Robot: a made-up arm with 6 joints.
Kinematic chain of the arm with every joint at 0, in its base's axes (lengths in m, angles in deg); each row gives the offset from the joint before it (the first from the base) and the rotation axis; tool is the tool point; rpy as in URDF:
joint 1: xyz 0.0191 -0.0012 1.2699 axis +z
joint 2: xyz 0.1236 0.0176 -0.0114 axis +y
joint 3: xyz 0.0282 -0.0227 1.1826 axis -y
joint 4: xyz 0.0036 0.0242 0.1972 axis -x
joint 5: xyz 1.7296 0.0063 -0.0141 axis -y
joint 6: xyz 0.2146 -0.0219 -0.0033 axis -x
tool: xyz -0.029 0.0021 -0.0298 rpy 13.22 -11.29 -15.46
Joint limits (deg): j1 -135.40..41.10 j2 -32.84..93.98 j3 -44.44..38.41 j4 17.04..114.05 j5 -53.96..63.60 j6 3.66..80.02
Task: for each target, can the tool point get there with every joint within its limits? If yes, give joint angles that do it. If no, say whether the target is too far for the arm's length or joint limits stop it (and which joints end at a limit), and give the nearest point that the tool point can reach.
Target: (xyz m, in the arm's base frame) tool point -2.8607 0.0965 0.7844
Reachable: no: joint limits stop it (at a limit: joint 1, joint 5) | nearest point -1.5083 -1.2749 0.7844 | short by 1.926 m
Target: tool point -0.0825 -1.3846 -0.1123
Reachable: yes | joints -91.86 62.04 -26.14 39.95 -13.77 20.29
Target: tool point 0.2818 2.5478 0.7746
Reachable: no: joint limits stop it (at a limit: joint 1, joint 5, joint 6) | nearest point 1.3172 1.3609 0.7746 | short by 1.575 m
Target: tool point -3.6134 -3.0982 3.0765
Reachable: no: too far | nearest point -2.0215 -1.9725 2.3223 | short by 2.091 m
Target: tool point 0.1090 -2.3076 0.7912
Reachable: yes | joints -84.77 43.19 -8.74 98.84 -37.79 48.78
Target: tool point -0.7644 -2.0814 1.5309
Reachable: yes | joints -109.77 17.04 -14.10 37.71 -3.55 16.30
